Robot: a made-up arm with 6 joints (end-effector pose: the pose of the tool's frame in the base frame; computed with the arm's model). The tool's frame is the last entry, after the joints.
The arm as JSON. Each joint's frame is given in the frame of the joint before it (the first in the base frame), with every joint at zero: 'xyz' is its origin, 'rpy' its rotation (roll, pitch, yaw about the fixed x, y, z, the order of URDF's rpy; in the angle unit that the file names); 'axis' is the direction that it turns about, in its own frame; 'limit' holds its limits. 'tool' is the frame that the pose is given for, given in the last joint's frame.
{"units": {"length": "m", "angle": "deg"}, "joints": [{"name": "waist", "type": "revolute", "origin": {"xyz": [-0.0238, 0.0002, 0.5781], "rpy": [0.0, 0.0, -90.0]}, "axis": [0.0, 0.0, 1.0], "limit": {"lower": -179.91, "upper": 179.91}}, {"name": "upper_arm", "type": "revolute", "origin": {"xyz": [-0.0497, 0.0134, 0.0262], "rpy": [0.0, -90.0, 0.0]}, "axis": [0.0, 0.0, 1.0], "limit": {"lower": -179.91, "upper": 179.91}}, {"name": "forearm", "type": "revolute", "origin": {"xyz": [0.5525, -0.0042, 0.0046], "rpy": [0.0, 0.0, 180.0]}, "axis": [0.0, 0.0, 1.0], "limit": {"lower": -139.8, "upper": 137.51}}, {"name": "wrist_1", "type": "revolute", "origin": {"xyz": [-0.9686, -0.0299, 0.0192], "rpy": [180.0, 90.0, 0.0]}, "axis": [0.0, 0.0, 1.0], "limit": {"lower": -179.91, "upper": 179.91}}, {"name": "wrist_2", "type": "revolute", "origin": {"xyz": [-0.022, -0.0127, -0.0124], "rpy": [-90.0, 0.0, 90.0]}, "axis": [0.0, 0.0, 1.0], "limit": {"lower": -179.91, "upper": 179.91}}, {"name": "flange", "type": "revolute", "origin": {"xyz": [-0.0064, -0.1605, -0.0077], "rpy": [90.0, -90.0, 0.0]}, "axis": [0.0, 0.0, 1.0], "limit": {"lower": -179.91, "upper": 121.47}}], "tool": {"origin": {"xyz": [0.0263, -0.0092, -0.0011], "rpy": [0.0, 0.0, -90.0]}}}
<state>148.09 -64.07 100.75 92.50 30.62 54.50</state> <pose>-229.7 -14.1 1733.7 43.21 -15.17 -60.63</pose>
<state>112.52 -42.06 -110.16 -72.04 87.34 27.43</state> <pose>375.3 -825.2 203.5 -9.24 -84.04 -165.39</pose>
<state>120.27 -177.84 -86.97 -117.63 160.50 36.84</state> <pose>-432.8 688.5 -62.0 -62.66 58.57 -108.19</pose>
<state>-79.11 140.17 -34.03 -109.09 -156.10 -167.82</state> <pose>330.3 -1086.7 -79.5 81.02 -35.62 173.44</pose>
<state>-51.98 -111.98 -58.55 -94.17 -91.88 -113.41</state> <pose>-257.3 698.0 -552.0 -87.38 -13.94 -48.81</pose>
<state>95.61 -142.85 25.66 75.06 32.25 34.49</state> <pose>-39.2 -1304.1 -335.3 -105.44 7.23 151.31</pose>
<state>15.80 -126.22 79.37 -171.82 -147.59 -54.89</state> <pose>-943.6 -189.2 951.2 102.50 -28.46 104.22</pose>
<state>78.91 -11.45 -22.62 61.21 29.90 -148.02</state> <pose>-272.6 -616.3 2092.6 20.67 -24.32 -20.29</pose>
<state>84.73 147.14 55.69 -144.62 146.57 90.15</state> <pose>-16.4 26.9 -648.4 -52.40 -12.86 -38.38</pose>
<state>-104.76 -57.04 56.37 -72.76 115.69 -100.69</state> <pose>34.4 394.2 1773.2 -115.83 -9.00 97.12</pose>
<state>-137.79 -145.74 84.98 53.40 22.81 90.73</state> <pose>975.9 768.7 710.0 -23.34 44.76 -13.52</pose>
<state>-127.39 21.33 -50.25 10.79 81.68 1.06</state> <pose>159.4 8.1 2055.4 -7.24 53.02 -123.07</pose>
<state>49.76 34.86 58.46 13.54 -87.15 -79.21</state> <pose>794.1 1033.9 1141.4 -3.58 14.45 -29.96</pose>
